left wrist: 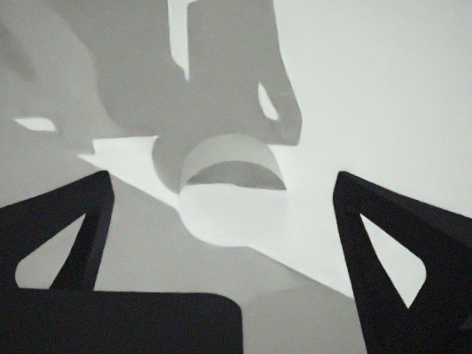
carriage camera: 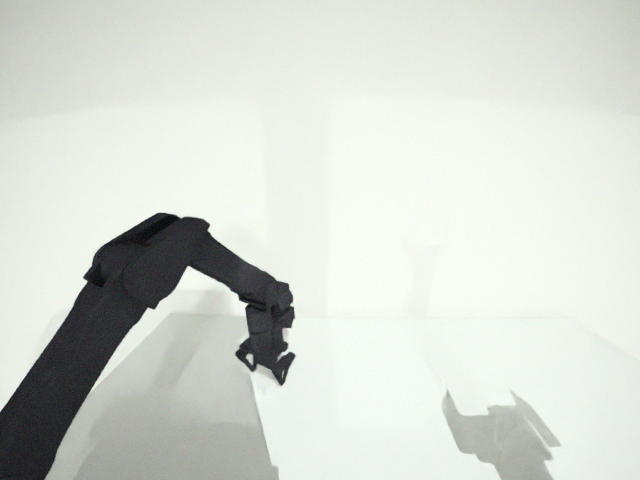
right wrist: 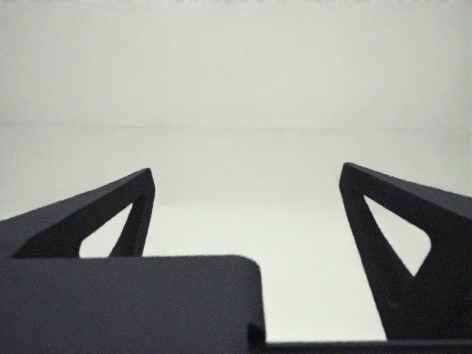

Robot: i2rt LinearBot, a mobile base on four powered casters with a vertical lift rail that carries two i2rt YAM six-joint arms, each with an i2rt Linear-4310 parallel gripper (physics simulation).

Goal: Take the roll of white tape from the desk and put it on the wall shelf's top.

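Frame: origin at the left arm's base, x ahead, y left, z up, level; centimetres.
Seen in the pictures: left gripper, fingertip midpoint: (left wrist: 223, 184) (carriage camera: 268, 376); right gripper, fingertip midpoint: (right wrist: 246, 176).
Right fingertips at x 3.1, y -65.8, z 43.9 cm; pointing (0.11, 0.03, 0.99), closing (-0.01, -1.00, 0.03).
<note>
Offsets run from my right fingertips to a thing's top centre. "spot": to the spot under its first point. Level surfaces: height alone.
The roll of white tape @[dx +34.8, dy +47.3, dz -53.0 cm] (left wrist: 232, 212) lies on the white desk @[dz -55.3 cm] (left wrist: 390, 90) (carriage camera: 382, 372). In the left wrist view it shows between the two fingertips, with a gap on either side. In the carriage camera the roll @[spot: dx +33.3, dy +46.8, dz -53.0 cm] (carriage camera: 266, 386) is very faint, just below the left gripper. My left gripper (left wrist: 223, 184) (carriage camera: 268, 377) is open and empty, above the roll and pointing down. My right gripper (right wrist: 246, 176) is open and empty. The wall shelf cannot be made out in these views.
A white wall (carriage camera: 392, 170) (right wrist: 240, 75) rises behind the desk. Grey shadows of the arms fall across the desk in the carriage camera, at the left and at the lower right. Shadows also reach the roll in the left wrist view.
</note>
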